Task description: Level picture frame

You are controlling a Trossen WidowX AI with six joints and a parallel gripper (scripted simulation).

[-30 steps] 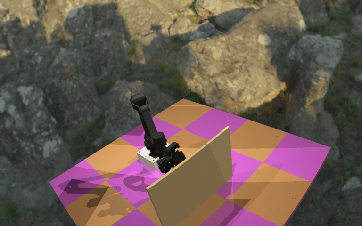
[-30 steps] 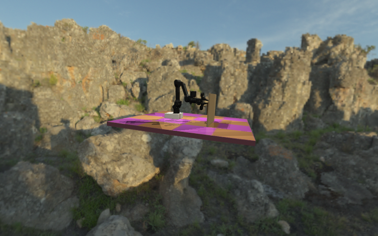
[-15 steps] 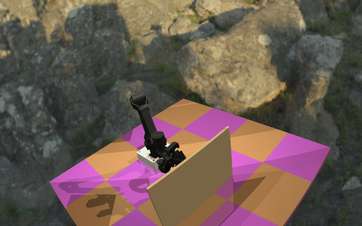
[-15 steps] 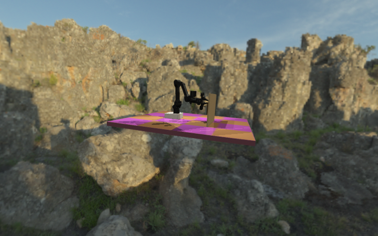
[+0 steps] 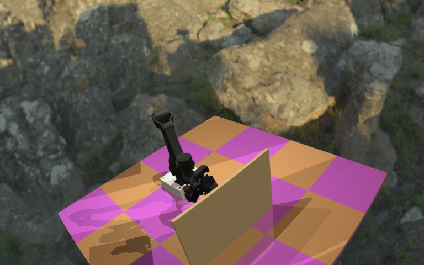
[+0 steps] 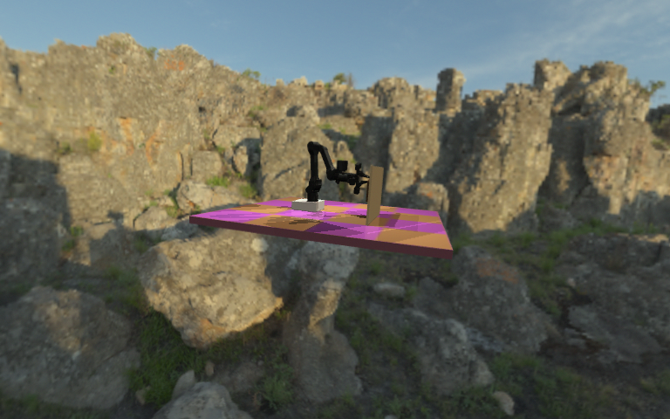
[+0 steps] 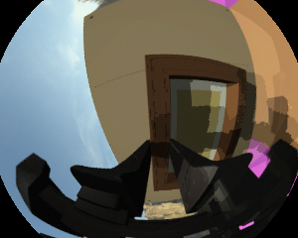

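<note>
The picture frame is 50 mm below my gripper tip, 10 mm to the left of it and 10 mm ahead of it. Also, from my gripper tip: wall panel 80 mm below, 30 mm ahead.
</note>
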